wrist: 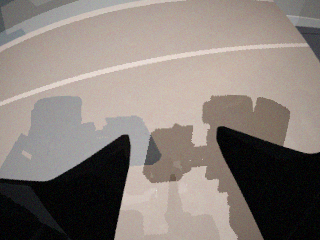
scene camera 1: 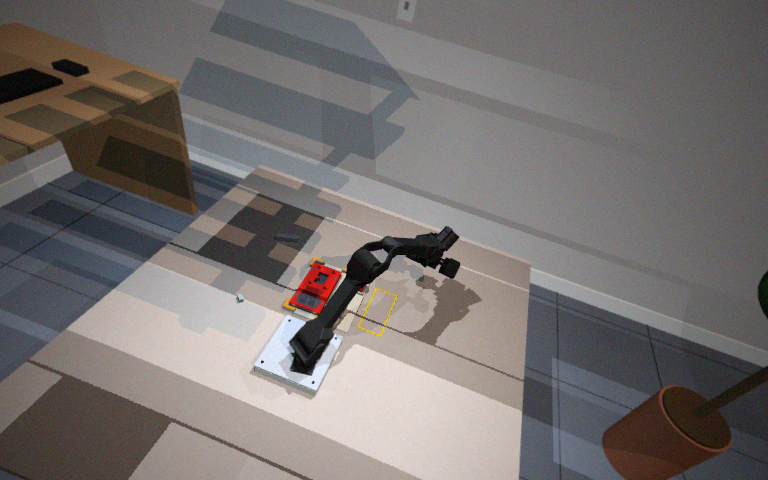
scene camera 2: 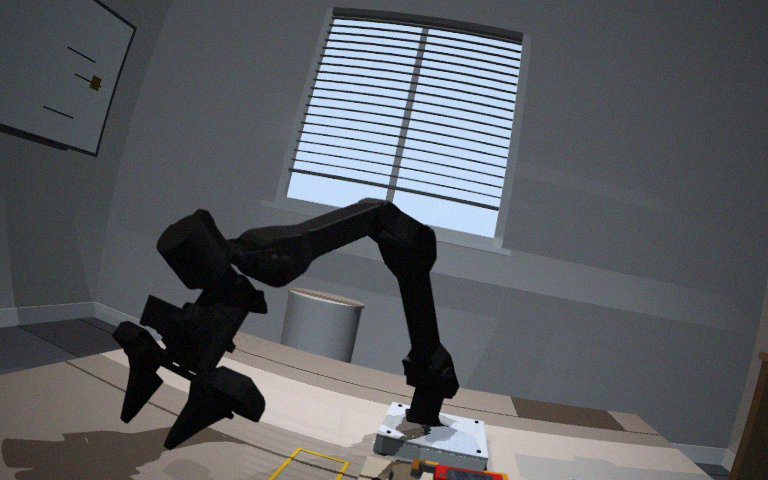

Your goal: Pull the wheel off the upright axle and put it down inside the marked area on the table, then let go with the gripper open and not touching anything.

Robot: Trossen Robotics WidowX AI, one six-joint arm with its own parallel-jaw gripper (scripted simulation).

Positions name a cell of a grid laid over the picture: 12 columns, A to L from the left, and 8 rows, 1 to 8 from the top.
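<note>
My gripper (scene camera 2: C8) (wrist: G5) holds nothing and is open. A red fixture (scene camera 1: E5) is visible; in the wrist view the fixture is out of frame.
</note>
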